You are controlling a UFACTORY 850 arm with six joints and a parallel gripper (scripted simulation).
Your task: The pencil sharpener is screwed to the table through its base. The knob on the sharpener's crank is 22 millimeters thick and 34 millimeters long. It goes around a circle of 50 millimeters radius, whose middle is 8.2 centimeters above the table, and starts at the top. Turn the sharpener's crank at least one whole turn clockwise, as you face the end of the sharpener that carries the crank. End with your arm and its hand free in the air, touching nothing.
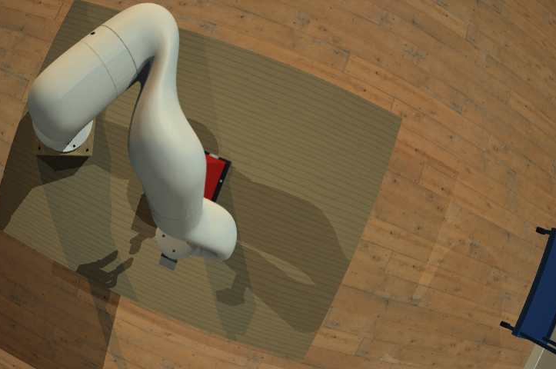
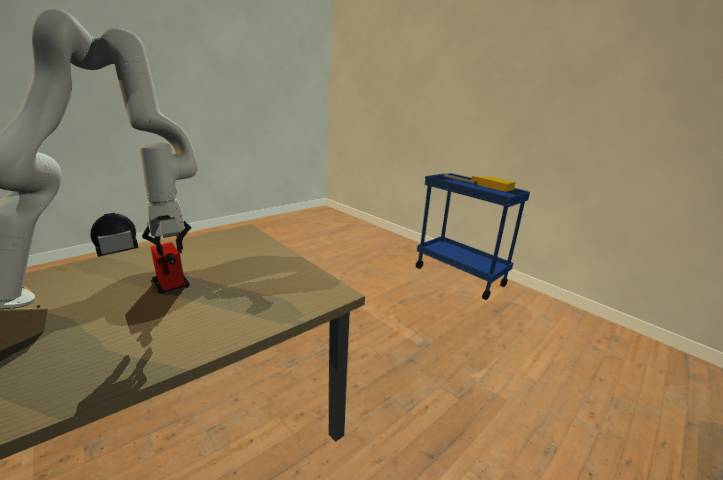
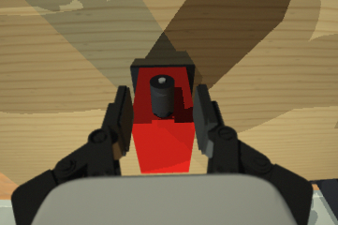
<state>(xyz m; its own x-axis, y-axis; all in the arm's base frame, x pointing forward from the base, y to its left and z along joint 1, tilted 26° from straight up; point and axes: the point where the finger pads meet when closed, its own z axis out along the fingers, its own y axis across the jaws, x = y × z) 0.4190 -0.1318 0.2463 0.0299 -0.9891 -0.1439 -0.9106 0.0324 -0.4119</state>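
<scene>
Now: hand 40 mm above the black crank knob and 20 mm to the right of it.
</scene>
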